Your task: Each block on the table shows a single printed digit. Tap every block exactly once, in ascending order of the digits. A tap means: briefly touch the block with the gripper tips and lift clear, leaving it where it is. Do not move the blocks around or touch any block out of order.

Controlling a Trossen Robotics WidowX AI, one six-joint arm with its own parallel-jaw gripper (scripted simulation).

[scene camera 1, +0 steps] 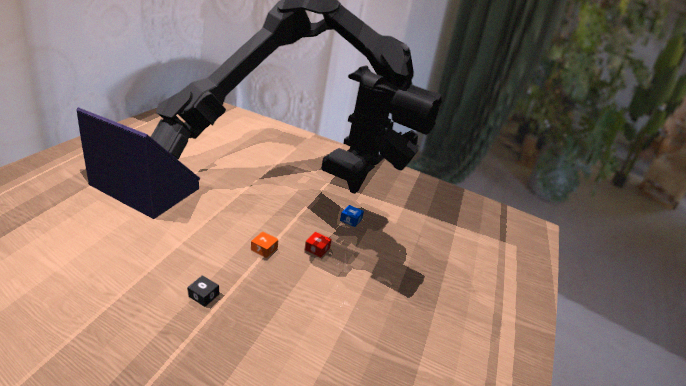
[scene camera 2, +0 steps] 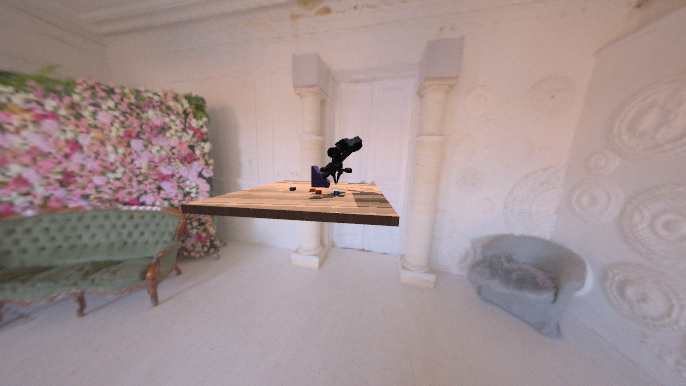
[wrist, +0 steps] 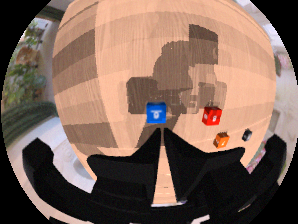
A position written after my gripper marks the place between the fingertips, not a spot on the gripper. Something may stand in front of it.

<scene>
My gripper (scene camera 1: 353,191) is shut, with nothing in its grasp.
My gripper shows as well in the wrist view (wrist: 161,131).
</scene>
